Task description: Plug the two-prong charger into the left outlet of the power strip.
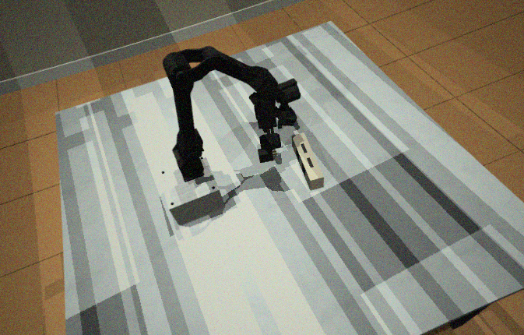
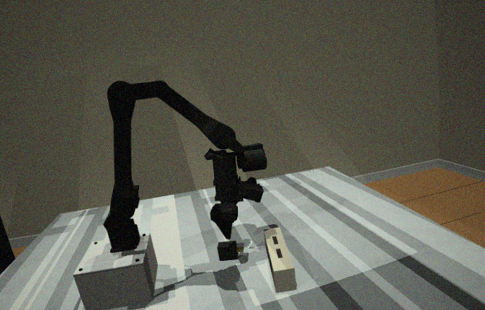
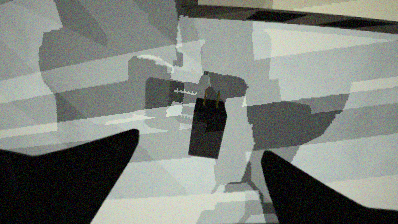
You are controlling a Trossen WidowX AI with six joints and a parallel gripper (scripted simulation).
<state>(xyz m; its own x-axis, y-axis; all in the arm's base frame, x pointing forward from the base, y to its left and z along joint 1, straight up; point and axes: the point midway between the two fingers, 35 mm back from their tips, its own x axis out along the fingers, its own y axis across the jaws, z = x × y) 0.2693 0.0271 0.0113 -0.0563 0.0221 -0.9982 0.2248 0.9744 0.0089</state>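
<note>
Now: the black two-prong charger 1 cm to the right of my gripper tip and 6 cm below it.
</note>
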